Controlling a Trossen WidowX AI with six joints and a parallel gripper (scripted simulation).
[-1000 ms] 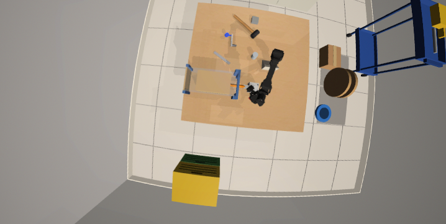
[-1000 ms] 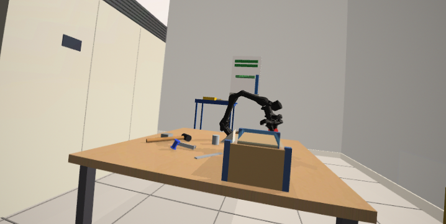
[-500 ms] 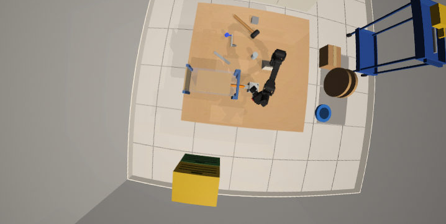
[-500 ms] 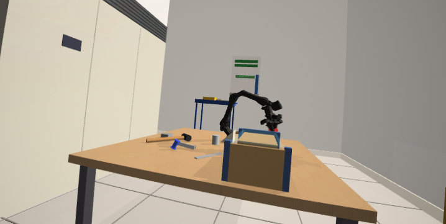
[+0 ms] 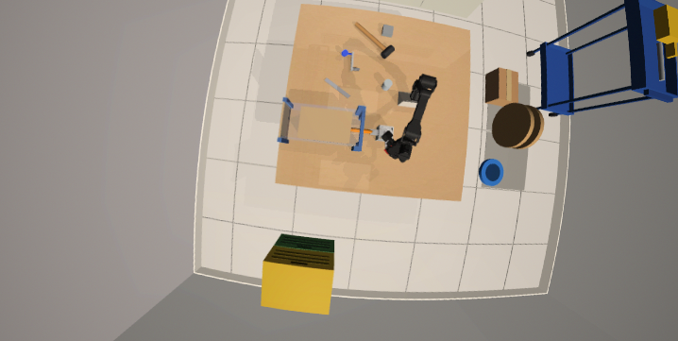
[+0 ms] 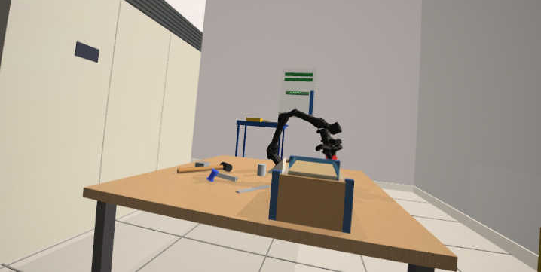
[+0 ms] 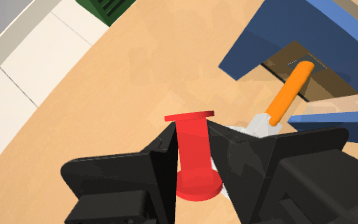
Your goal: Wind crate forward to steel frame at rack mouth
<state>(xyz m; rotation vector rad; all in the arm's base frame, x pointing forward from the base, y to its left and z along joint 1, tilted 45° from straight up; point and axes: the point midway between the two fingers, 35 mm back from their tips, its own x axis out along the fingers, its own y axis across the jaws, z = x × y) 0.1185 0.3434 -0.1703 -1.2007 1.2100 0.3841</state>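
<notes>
Now: the red-knobbed crank handle 50 mm to the right of my gripper tip and 30 mm below it. The rest, counted from my gripper tip: blue steel frame (170 mm ahead, 90 mm to the right, 30 mm below); red grip (10 mm behind, 10 mm to the right); hand winch (120 mm to the right, 100 mm below).
</notes>
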